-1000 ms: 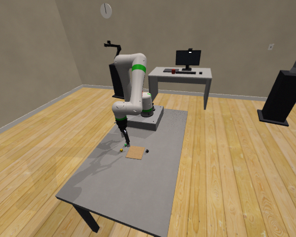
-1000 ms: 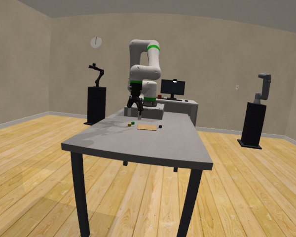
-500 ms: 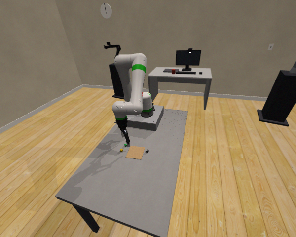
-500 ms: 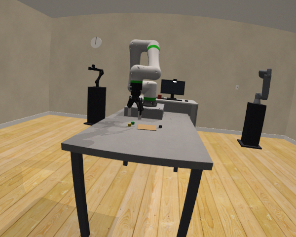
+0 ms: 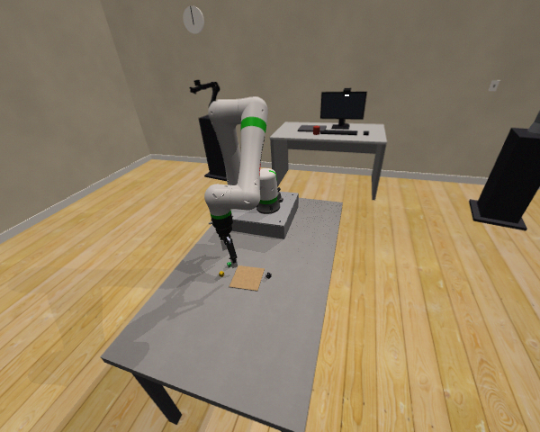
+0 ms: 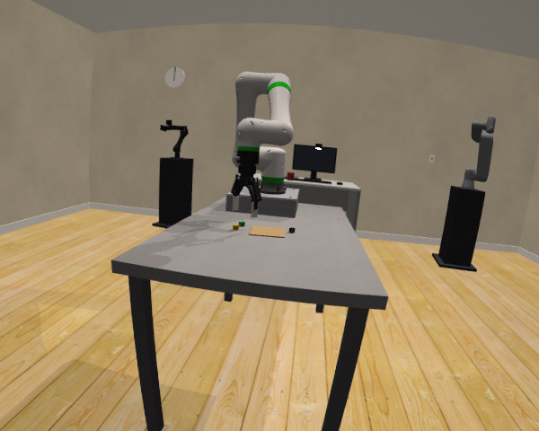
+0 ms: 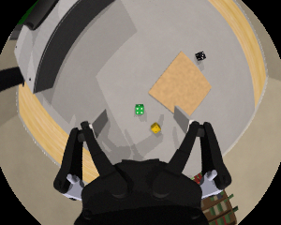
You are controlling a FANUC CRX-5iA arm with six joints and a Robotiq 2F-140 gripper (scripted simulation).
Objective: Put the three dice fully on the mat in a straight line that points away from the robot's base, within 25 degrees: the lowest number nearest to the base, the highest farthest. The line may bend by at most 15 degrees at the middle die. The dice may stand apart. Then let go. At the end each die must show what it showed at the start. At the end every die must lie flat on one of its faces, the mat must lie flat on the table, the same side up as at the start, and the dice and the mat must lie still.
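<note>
My gripper is now 10 mm short of the green die, 10 mm to the left of it and 50 mm above it. From my hand the other things lie so: tan mat (40 mm ahead, 120 mm to the left, 60 mm below); black die (10 mm behind, 210 mm to the left, 50 mm below); yellow die (80 mm ahead, 50 mm below).
</note>
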